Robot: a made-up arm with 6 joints. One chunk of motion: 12 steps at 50 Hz.
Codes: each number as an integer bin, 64 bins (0 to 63) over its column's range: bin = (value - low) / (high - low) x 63, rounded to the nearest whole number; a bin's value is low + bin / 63 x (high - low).
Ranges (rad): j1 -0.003..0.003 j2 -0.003..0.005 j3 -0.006..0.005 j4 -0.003..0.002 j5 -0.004..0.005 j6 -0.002..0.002
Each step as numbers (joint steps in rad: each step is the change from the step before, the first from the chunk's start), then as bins.
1 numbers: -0.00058 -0.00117 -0.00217 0.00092 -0.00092 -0.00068
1 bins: 25 14 22 49 22 21
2 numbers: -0.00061 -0.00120 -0.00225 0.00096 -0.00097 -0.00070
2 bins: 25 14 21 50 21 20
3 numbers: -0.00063 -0.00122 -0.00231 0.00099 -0.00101 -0.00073
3 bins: 25 14 21 50 21 20
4 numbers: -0.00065 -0.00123 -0.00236 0.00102 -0.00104 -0.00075
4 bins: 25 14 21 51 21 20
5 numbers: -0.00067 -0.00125 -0.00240 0.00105 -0.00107 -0.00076
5 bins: 24 14 21 51 21 20
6 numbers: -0.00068 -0.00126 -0.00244 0.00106 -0.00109 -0.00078
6 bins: 24 14 20 51 20 19
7 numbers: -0.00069 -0.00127 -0.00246 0.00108 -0.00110 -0.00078
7 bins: 24 14 20 51 20 19
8 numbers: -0.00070 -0.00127 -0.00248 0.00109 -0.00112 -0.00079
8 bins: 24 14 20 52 20 19
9 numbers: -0.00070 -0.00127 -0.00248 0.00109 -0.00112 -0.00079
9 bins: 24 14 20 52 20 19
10 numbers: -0.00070 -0.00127 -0.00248 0.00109 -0.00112 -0.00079
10 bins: 24 14 20 52 20 19
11 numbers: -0.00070 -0.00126 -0.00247 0.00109 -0.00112 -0.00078
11 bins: 24 14 20 52 20 19
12 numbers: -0.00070 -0.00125 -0.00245 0.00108 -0.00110 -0.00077
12 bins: 24 14 20 51 20 19
